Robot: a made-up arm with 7 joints. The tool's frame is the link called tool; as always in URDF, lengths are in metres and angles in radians. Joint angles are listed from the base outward.
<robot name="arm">
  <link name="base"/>
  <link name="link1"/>
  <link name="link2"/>
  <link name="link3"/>
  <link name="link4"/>
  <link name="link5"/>
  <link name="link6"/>
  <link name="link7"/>
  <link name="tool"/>
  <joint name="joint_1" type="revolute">
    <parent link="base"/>
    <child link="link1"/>
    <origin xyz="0 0 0.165" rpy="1.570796 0 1.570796"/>
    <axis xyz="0 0 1"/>
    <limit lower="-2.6" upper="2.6"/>
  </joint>
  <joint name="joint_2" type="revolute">
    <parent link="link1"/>
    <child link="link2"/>
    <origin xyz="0.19 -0.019 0.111" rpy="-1.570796 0 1.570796"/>
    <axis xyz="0 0 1"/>
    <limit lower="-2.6" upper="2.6"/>
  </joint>
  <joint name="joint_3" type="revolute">
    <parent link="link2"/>
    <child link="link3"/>
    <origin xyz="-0.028 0.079 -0.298" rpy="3.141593 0 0"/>
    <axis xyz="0 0 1"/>
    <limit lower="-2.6" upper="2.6"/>
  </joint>
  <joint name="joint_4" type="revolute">
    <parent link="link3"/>
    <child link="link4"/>
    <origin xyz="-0.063 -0.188 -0.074" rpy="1.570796 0 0"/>
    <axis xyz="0 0 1"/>
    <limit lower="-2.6" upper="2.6"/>
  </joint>
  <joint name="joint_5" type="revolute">
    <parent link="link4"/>
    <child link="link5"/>
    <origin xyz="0.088 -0.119 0.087" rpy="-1.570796 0 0"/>
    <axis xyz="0 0 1"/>
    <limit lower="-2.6" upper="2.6"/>
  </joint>
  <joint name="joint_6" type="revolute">
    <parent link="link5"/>
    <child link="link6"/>
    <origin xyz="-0.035 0.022 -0.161" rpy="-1.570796 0 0"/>
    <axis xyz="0 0 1"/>
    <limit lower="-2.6" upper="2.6"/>
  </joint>
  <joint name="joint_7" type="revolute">
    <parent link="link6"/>
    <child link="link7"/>
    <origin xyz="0.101 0.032 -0.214" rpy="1.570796 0 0"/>
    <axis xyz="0 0 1"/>
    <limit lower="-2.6" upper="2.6"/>
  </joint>
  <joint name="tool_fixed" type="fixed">
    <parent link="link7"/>
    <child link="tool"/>
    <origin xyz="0.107 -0.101 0.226" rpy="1.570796 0 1.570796"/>
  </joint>
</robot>
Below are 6 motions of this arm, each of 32 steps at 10 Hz.
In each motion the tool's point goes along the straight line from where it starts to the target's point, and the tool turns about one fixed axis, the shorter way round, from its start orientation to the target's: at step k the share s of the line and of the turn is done. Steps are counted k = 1, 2, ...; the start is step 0. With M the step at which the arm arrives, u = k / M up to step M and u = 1 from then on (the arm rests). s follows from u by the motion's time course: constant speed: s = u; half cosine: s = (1 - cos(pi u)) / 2; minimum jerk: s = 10 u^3 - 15 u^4 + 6 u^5.
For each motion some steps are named. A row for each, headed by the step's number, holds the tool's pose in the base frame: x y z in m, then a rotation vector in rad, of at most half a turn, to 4 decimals.
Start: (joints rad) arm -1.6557 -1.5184 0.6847 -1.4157 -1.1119 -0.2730 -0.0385
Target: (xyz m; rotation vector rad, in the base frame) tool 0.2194 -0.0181 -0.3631 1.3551 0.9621 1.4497
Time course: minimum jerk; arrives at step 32
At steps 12, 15, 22, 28, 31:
12: 0.2630 0.3497 -0.4008 -1.8140 -0.6162 -2.2099
15: 0.2530 0.2653 -0.3921 1.9241 0.8070 2.2825
22: 0.2302 0.0732 -0.3725 1.5428 0.9369 1.7140
28: 0.2204 -0.0100 -0.3639 1.3720 0.9607 1.4731
31: 0.2194 -0.0180 -0.3631 1.3554 0.9621 1.4501

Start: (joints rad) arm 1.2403 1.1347 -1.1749 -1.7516 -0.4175 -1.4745 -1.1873
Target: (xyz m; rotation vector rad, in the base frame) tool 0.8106 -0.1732 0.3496 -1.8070 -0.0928 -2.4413
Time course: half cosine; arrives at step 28
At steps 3, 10, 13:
3: 0.6048 0.4976 0.7152 -0.1801 1.9167 1.7806
10: 0.6588 0.3216 0.6193 0.3732 1.6275 2.1943
13: 0.6929 0.2105 0.5588 0.7342 1.3735 2.3957

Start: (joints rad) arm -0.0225 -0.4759 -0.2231 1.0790 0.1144 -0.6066 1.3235
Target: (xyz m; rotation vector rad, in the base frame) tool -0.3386 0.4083 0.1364 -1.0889 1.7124 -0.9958
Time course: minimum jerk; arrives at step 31
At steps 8, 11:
8: -0.3430 0.5277 0.2259 -1.5469 1.3211 -0.9983
11: -0.3424 0.5102 0.2128 -1.4835 1.3831 -1.0009

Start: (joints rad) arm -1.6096 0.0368 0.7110 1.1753 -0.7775 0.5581 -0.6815
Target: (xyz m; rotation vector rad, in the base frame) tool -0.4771 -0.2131 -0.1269 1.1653 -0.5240 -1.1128
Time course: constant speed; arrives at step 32
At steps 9, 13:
9: -0.4258 0.2315 -0.1580 -2.0718 0.5133 1.5753
13: -0.4347 0.1541 -0.1526 -2.2964 0.6327 1.8074

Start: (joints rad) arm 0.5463 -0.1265 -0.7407 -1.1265 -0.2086 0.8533 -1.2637
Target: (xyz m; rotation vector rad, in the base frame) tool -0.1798 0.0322 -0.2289 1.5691 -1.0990 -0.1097
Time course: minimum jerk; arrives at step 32
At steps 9, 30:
9: -0.3572 0.3849 -0.1875 2.4227 -1.2661 -1.0682
30: -0.1803 0.0331 -0.2288 1.5715 -1.0997 -0.1118

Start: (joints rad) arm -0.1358 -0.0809 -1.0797 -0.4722 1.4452 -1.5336 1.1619
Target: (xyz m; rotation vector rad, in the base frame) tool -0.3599 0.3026 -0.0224 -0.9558 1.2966 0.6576
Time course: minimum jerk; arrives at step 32
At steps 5, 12, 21, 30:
5: -0.3250 0.2359 -0.2823 -1.6516 0.9569 -0.2063
12: -0.3338 0.2528 -0.2165 -1.4966 1.0659 0.0210
21: -0.3518 0.2871 -0.0828 -1.1365 1.2394 0.4657
30: -0.3598 0.3024 -0.0230 -0.9576 1.2961 0.6557

